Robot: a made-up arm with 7 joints. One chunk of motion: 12 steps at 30 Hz.
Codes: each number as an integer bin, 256 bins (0 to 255) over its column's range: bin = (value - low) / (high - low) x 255, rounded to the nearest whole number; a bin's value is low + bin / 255 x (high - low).
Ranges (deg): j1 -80.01..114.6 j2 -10..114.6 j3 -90.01..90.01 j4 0..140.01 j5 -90.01..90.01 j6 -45.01..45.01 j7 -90.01..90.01
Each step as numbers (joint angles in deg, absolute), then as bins.
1 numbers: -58.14 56.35 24.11 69.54 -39.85 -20.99 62.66
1 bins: 29 136 162 127 71 68 216
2 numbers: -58.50 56.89 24.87 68.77 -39.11 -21.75 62.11
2 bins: 28 137 163 125 72 66 215
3 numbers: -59.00 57.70 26.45 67.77 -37.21 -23.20 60.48
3 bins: 28 139 165 123 75 62 213
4 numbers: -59.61 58.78 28.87 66.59 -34.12 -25.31 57.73
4 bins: 27 141 168 121 79 56 209
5 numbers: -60.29 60.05 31.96 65.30 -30.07 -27.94 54.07
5 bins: 26 143 173 119 85 48 204
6 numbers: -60.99 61.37 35.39 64.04 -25.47 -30.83 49.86
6 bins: 25 146 178 117 91 40 198
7 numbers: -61.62 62.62 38.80 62.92 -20.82 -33.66 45.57
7 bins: 24 149 182 115 98 32 192
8 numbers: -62.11 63.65 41.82 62.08 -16.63 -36.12 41.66
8 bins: 23 151 187 113 104 25 187
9 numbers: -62.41 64.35 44.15 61.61 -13.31 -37.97 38.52
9 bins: 23 152 190 112 109 20 182
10 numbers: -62.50 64.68 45.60 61.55 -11.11 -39.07 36.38
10 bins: 23 153 192 112 112 17 179
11 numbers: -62.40 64.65 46.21 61.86 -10.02 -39.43 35.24
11 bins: 23 153 193 113 113 16 177
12 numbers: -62.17 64.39 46.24 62.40 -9.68 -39.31 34.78
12 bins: 23 152 193 114 114 16 177
